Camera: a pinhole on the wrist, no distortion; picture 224 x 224 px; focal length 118.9 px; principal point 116.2 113.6 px. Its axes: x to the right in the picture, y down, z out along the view. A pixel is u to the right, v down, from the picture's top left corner.
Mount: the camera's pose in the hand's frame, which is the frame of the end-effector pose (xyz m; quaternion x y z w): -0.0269 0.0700 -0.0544 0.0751 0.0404 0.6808 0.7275
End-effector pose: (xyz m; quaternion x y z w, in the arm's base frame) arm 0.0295 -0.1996 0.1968 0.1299 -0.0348 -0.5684 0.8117
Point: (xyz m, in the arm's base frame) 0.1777 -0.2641 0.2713
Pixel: 190.5 8.7
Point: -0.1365 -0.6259 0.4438
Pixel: 51.3 39.3
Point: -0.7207 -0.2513 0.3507
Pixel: outside the picture
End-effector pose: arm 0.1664 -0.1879 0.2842 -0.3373 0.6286 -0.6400 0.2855
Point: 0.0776 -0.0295 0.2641
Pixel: behind the camera
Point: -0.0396 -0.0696 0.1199
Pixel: behind the camera
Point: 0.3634 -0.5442 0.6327
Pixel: 21.2 71.8
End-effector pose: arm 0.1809 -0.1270 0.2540 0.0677 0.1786 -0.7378 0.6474
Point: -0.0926 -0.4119 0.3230
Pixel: outside the picture
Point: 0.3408 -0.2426 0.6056
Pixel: 131.3 135.9
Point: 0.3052 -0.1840 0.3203
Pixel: 158.6 105.4
